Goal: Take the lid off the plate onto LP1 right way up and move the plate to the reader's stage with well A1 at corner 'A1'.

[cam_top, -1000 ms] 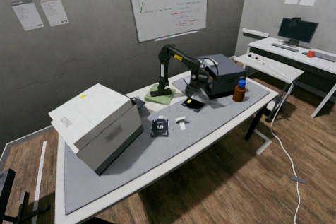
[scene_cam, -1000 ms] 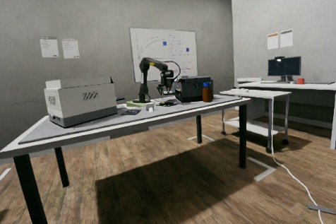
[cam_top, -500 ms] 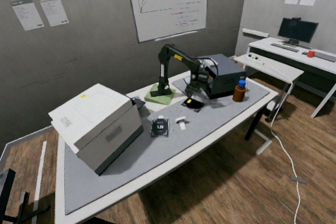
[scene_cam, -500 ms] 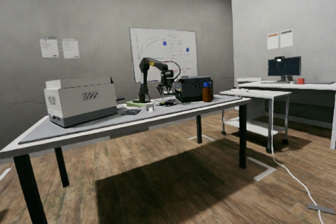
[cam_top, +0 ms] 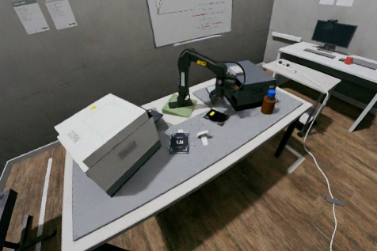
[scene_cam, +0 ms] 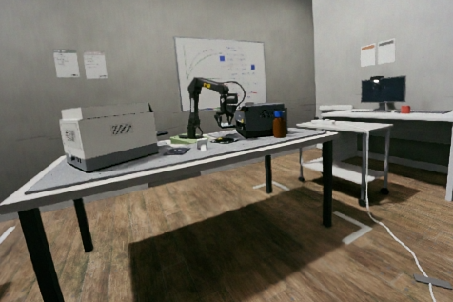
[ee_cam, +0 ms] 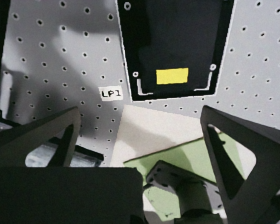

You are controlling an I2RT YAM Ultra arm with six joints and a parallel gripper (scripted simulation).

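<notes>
My gripper is now 17 cm past the plate, 6 cm to the right of it and 2 cm above it. From my hand the other things lie so: black lid (4 cm ahead, 2 cm to the right, 10 cm below); brown capped bottle (14 cm ahead, 36 cm to the left).
</notes>
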